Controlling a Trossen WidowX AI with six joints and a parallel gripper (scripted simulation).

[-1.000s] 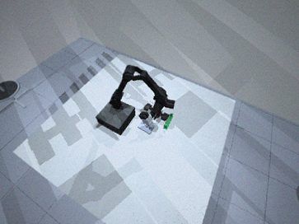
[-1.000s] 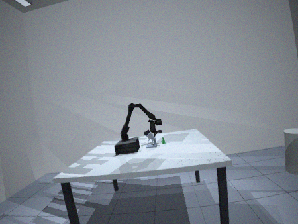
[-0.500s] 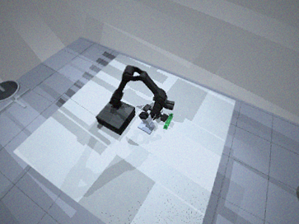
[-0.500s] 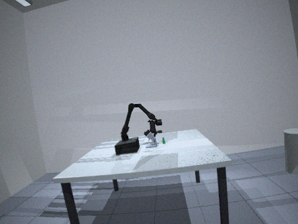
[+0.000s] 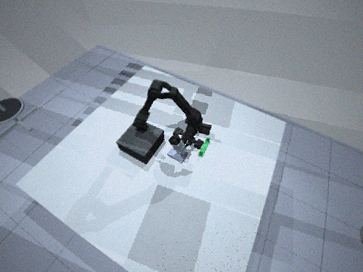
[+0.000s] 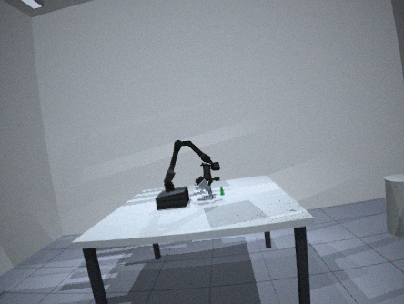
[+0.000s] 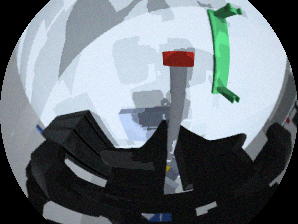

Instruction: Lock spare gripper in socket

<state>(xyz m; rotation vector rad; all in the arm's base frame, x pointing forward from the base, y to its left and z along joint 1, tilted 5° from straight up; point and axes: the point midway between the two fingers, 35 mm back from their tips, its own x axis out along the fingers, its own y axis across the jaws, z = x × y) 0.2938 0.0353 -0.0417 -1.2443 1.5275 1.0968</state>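
The mount is 50 mm to the right of my gripper tip and 10 mm behind it. Also, from my gripper tip: green bracket (110 mm ahead, 80 mm to the left, 30 mm below); spare gripper (70 mm above, 40 mm to the right, 30 mm behind).
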